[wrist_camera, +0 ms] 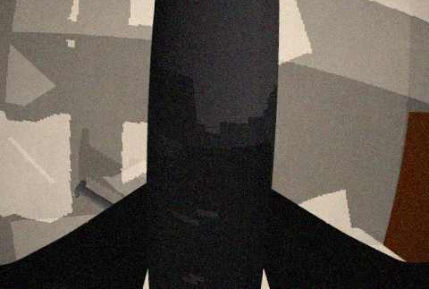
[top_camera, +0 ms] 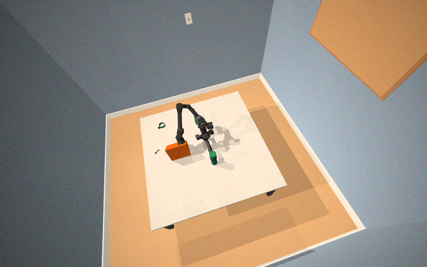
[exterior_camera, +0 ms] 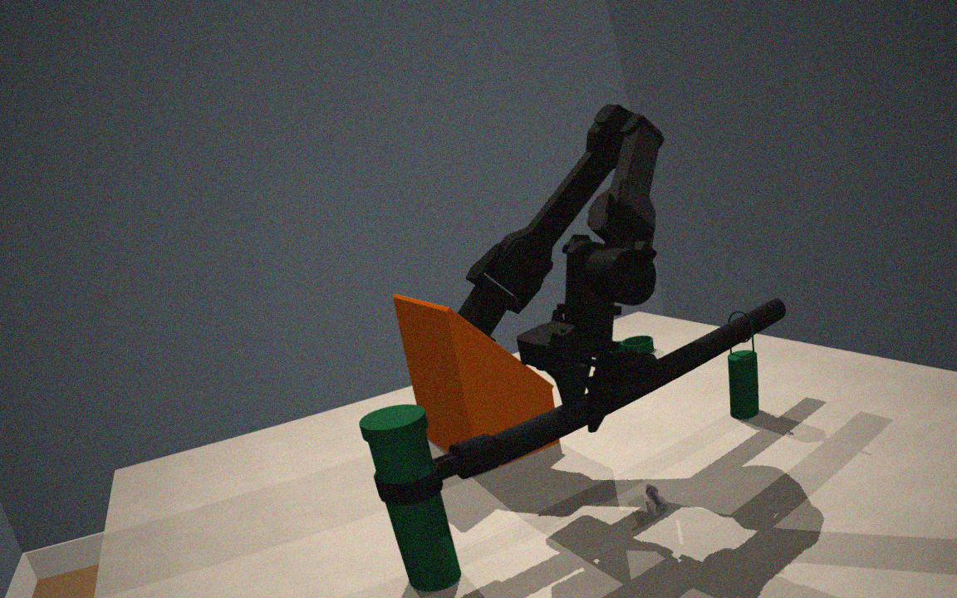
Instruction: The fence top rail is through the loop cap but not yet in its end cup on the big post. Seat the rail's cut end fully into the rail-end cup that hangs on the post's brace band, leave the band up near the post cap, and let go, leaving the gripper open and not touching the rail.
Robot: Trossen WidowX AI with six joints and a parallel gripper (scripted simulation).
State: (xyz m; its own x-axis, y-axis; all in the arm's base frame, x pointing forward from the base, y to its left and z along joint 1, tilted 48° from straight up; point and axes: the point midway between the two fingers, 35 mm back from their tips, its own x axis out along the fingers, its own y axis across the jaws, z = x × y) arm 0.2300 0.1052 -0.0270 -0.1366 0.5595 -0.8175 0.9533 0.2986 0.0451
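The small grey bolt lies 100 mm below my gripper tip, 60 mm to the left of it and 60 mm ahead of it. Also, from my gripper tip: green band 500 mm behind, 360 mm to the left, 100 mm below; then small green post 310 mm to the left, 70 mm behind.
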